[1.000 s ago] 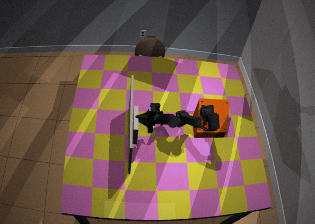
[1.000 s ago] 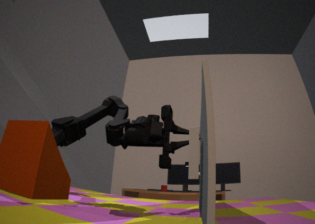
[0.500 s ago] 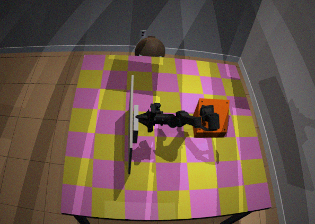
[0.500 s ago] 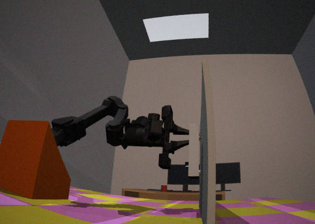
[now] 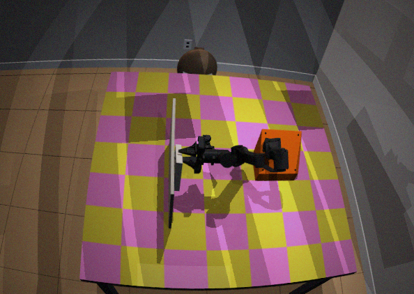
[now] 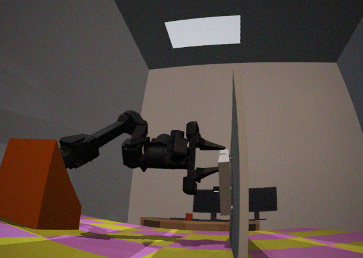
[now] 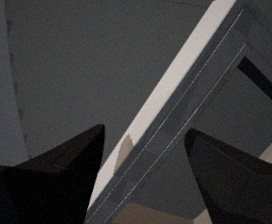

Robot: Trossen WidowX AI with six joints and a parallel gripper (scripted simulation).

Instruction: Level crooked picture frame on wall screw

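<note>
Now: gripper tip 30 mm to the right of the picture frame and 50 mm above it. Also, from my gripper tip: thin upright wall panel (20 mm ahead, 70 mm below).
</note>
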